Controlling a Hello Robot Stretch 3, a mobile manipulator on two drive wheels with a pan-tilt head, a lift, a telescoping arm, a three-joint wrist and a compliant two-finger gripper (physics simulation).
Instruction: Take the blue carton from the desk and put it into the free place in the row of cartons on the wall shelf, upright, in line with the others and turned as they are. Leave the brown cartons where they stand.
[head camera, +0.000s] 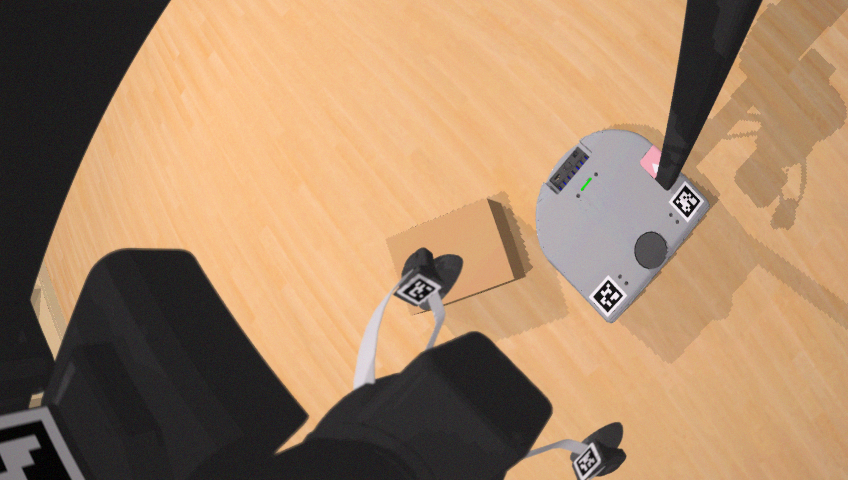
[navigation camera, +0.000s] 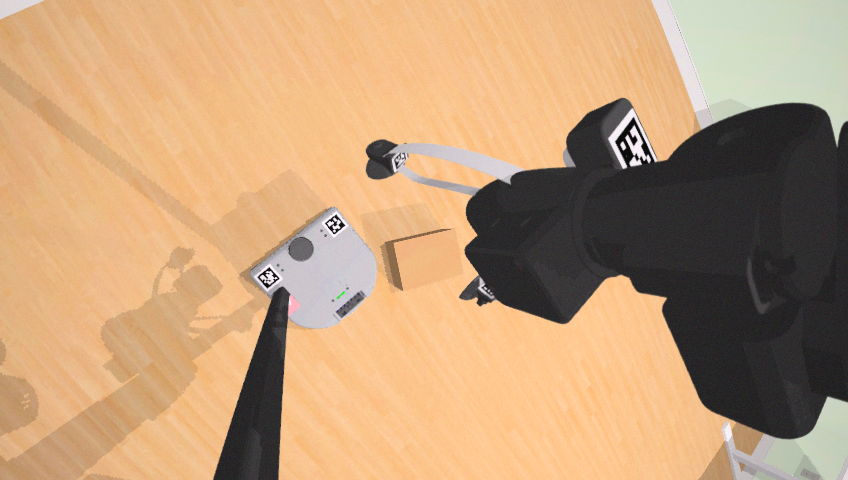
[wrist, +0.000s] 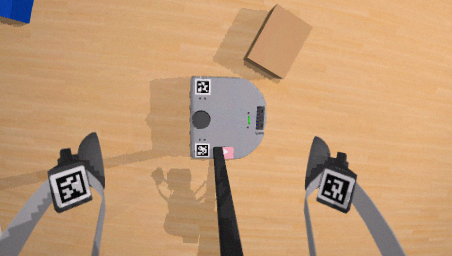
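Seen in the pictures: gripper, between the fingertips: (head camera: 528, 362) (navigation camera: 425, 228); robot's base, origin of its link: (head camera: 647, 249) (navigation camera: 301, 247).
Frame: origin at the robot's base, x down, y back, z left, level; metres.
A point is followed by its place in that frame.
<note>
The blue carton (wrist: 16, 10) is cut off by the top left corner of the wrist view, seen against the wooden floor. A brown carton (head camera: 455, 243) {x -0.120, y 0.325, z -0.288 m} (navigation camera: 427, 259) {x -0.121, y 0.309, z -0.314 m} (wrist: 280, 42) lies on the floor beside the robot's base. My gripper (head camera: 516, 364) {x -0.925, y 0.021, z -0.122 m} (navigation camera: 429, 226) {x -0.925, y 0.021, z -0.122 m} (wrist: 207, 154) {x -0.925, y 0.021, z -0.122 m} is open, its fingers wide apart with no object between them. It hangs high above the floor, away from the blue carton. In the head view one fingertip overlaps the brown carton in the picture. The wall shelf, its row of cartons and the desk do not show in the current views.
My grey base (head camera: 595, 220) {x -0.160, y 0.127, z -0.041 m} (navigation camera: 321, 267) {x -0.160, y 0.081, z -0.011 m} (wrist: 227, 117) stands on the floor with the black mast (head camera: 708, 77) {x -0.897, y 0.055, z 0.116 m} (navigation camera: 255, 404) {x -0.905, y 0.049, z 0.119 m} (wrist: 227, 210) rising from it. A pale green wall (navigation camera: 773, 47) {x -0.495, y 0.623, z -2.491 m} and a white frame (navigation camera: 734, 455) {x -0.044, y 3.373, z -1.384 m} show at the right of the navigation view.
</note>
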